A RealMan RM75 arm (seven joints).
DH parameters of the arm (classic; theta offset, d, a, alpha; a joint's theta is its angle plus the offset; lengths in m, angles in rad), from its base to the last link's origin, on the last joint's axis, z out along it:
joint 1: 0 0.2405 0 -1.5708
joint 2: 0 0 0 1.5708
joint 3: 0 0.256 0 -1.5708
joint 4: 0 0 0 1.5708
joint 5: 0 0.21 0 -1.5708
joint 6: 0 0 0 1.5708
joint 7: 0 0.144 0 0
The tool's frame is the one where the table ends.
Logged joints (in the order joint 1, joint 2, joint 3, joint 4, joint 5, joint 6, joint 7), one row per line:
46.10, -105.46, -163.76, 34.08, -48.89, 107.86, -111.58
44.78, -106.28, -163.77, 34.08, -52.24, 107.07, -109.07
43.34, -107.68, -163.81, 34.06, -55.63, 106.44, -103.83
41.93, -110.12, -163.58, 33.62, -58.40, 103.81, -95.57
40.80, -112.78, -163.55, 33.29, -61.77, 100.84, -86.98
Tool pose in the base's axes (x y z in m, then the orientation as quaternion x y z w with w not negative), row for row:
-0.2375, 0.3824, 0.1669, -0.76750, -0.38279, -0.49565, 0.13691
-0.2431, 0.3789, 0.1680, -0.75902, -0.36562, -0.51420, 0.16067
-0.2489, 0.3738, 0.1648, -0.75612, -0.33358, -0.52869, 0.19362
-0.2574, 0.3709, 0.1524, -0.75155, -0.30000, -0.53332, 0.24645
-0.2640, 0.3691, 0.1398, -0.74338, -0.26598, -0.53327, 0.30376
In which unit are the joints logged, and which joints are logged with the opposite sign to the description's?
The joints are logged in degrees. Opposite sign: joint 1, joint 3, joint 4.
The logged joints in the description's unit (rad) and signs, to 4 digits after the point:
-0.8046, -1.8406, 2.8582, -0.5948, -0.8533, 1.8825, -1.9474
-0.7816, -1.8549, 2.8583, -0.5948, -0.9118, 1.8687, -1.9036
-0.7564, -1.8794, 2.8590, -0.5945, -0.9709, 1.8577, -1.8122
-0.7318, -1.9220, 2.8550, -0.5868, -1.0193, 1.8118, -1.6680
-0.7121, -1.9684, 2.8545, -0.5810, -1.0781, 1.7600, -1.5181

